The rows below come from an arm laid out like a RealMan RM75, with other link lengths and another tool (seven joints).
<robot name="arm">
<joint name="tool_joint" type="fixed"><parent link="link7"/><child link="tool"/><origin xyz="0.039 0.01 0.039" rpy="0 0.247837 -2.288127"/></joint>
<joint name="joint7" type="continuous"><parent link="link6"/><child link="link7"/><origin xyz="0 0 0.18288"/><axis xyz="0 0 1"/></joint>
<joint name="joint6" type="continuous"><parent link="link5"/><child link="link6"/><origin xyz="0 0 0"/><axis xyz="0 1 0"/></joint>
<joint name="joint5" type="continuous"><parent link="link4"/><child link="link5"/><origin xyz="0 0 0.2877"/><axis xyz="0 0 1"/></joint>
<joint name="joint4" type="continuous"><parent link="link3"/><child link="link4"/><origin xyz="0 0 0"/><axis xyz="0 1 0"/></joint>
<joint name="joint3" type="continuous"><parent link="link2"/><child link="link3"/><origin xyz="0 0 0.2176"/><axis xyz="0 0 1"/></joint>
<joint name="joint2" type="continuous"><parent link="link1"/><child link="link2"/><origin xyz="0 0 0"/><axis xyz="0 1 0"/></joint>
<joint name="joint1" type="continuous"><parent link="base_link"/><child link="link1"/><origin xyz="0 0 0.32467"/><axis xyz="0 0 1"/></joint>
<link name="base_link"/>
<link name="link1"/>
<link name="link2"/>
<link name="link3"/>
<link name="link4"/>
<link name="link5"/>
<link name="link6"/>
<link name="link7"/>
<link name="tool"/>
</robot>
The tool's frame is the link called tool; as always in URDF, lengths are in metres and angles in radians. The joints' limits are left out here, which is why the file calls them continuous.
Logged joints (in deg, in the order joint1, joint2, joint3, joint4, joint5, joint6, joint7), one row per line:
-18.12 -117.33 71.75 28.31 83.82 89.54 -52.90
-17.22 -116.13 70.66 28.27 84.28 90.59 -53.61
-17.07 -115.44 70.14 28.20 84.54 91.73 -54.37
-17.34 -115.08 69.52 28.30 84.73 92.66 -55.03
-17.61 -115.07 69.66 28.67 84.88 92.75 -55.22
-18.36 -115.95 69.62 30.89 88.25 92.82 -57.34
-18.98 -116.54 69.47 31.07 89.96 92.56 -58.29
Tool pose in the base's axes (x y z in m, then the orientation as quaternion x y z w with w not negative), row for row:
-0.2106 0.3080 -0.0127 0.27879 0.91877 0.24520 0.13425
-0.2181 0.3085 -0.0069 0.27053 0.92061 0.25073 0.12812
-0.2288 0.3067 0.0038 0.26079 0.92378 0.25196 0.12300
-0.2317 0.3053 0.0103 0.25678 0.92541 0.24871 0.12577
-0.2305 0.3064 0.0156 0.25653 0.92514 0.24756 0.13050
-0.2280 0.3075 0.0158 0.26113 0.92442 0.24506 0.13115
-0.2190 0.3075 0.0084 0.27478 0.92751 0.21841 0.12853
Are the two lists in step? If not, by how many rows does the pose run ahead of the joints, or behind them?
The pose runs 1 row behind the joints: the pose in row i belongs to the joints in row i - 1.
